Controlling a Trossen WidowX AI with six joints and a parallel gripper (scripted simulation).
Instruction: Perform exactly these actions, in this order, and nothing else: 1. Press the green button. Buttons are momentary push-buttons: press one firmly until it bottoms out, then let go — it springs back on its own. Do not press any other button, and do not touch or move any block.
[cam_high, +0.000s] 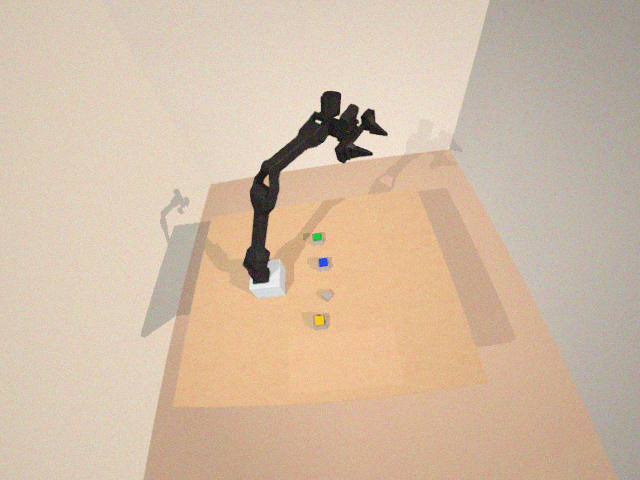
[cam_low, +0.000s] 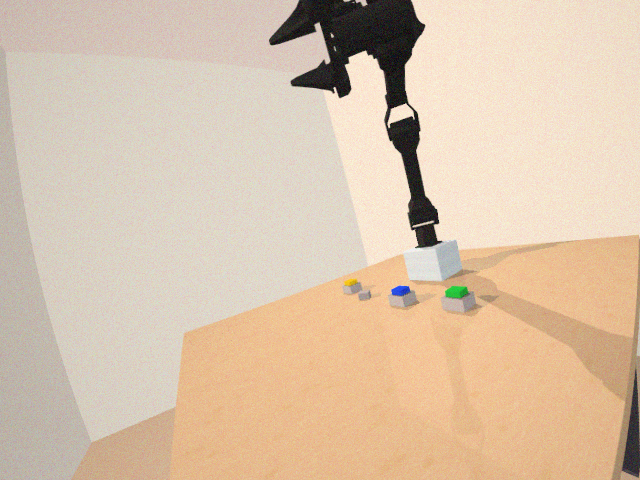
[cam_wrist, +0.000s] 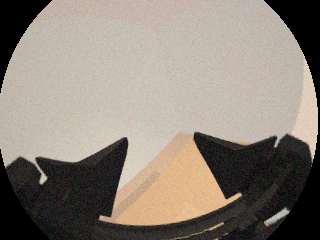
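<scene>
The green button is 25 cm behind my gripper tip, 4 cm to the left of it and 47 cm below it. The rest, counted from my gripper tip: small grey block (23 cm behind, 24 cm to the right, 49 cm below); blue button (24 cm behind, 9 cm to the right, 47 cm below); yellow button (27 cm behind, 34 cm to the right, 47 cm below).
</scene>
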